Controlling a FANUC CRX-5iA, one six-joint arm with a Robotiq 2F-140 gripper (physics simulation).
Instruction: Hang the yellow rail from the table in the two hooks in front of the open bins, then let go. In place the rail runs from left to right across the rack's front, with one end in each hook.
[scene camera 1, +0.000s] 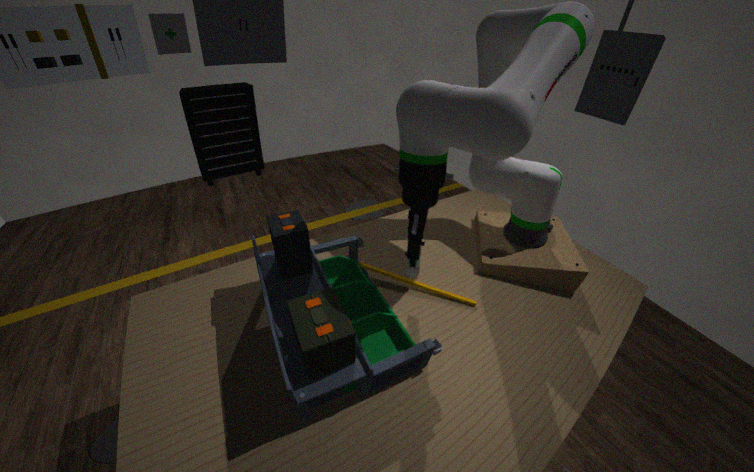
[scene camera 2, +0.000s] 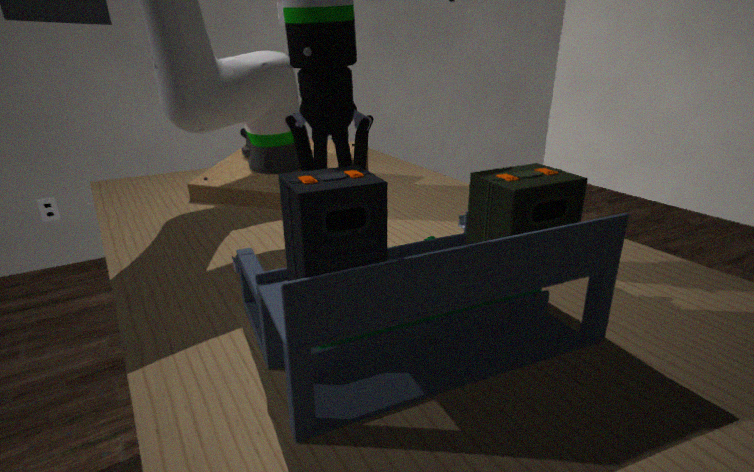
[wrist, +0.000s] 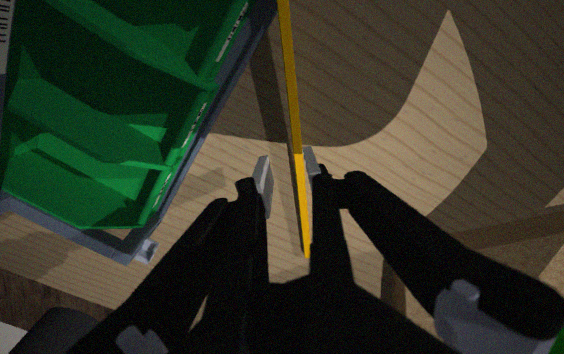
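Seen in the pictures: gripper, fingertip midpoint: (scene camera 1: 412, 270) (wrist: 287, 164); arm's base at its link origin: (scene camera 1: 524, 235) (scene camera 2: 280, 161).
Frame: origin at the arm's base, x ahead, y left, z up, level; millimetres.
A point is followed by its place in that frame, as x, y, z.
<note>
The yellow rail (scene camera 1: 445, 292) @(388, -23, -50) (wrist: 292, 90) @(469, -158, -44) lies askew in front of the rack (scene camera 1: 397, 362) @(649, 70, 20) (scene camera 2: 445, 278) @(793, -182, 70), one end close to the far side arm, the other out over the table. My gripper (scene camera 1: 412, 269) @(448, -100, 4) (wrist: 287, 164) @(448, -100, 4) points down at the rail's middle stretch, fingers partly open and empty. In the wrist view the rail passes between the fingertips, nearer the right one. In scene camera 2 a dark case hides the fingertips. The near hook (scene camera 1: 436, 346) @(553, 84, -5) (wrist: 146, 251) @(559, 90, -9) and far hook (scene camera 1: 360, 241) @(487, -278, -4) hold no rail. Whether the rail's far end touches the rack, I cannot tell.
Green open bins (scene camera 1: 383, 339) @(607, -13, -56) (wrist: 90, 190) @(652, 50, -35) sit in the rack's front. A dark case (scene camera 1: 292, 247) @(710, -206, 123) (scene camera 2: 333, 222) @(735, -267, 127) and an olive case (scene camera 1: 328, 345) @(757, 27, 127) (scene camera 2: 523, 205) @(779, -64, 114) stand on the rack behind them. The arm's wooden base (scene camera 1: 528, 276) @(137, 99, -38) (scene camera 2: 239, 195) @(78, -135, -40) stands on the table beyond the rail.
</note>
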